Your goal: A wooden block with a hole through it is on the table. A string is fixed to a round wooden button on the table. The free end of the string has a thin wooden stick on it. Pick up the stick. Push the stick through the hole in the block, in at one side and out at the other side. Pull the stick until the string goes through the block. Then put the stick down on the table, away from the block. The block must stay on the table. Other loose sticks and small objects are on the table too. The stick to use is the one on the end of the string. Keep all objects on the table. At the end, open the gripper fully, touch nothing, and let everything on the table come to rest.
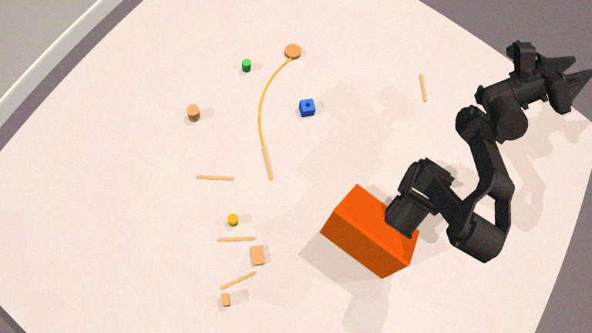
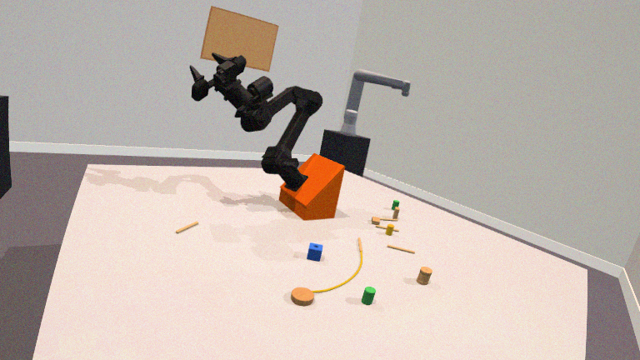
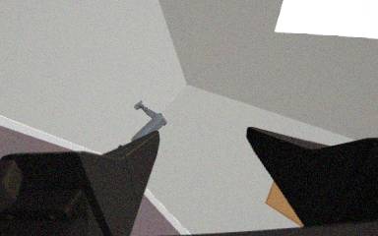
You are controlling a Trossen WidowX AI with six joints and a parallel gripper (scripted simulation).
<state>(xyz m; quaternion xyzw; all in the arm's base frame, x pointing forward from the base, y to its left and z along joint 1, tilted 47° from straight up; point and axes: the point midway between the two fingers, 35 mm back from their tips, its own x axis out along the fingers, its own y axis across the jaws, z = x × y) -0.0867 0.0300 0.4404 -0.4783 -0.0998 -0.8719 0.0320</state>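
Now: gripper tip 430 mm short of the blue block, 180 mm to the right of it and 400 mm above it. Round my gripper tip: round wooden button (550 mm ahead, 60 mm to the left, 400 mm below); thin wooden stick (450 mm ahead, 320 mm to the left, 410 mm below); wooden tile (340 mm ahead, 510 mm to the left, 400 mm below).
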